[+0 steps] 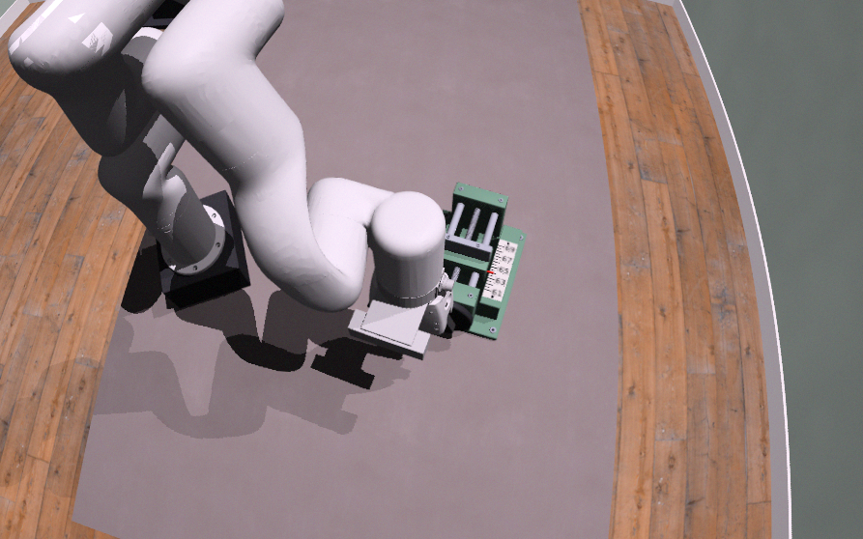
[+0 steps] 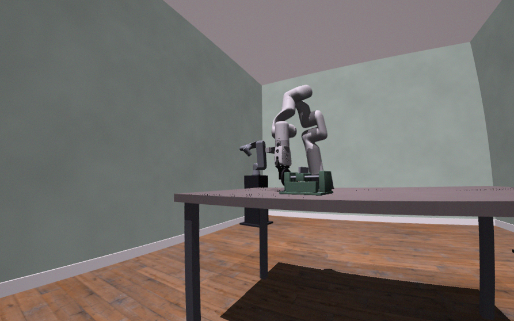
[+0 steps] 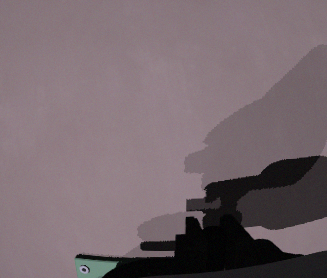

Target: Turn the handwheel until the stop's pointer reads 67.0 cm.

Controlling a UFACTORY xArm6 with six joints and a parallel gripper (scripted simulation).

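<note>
My gripper is now 10 mm short of the black handwheel and 20 mm to the right of it. Round my hand: stop block: 60 mm ahead, 130 mm to the left.
</note>
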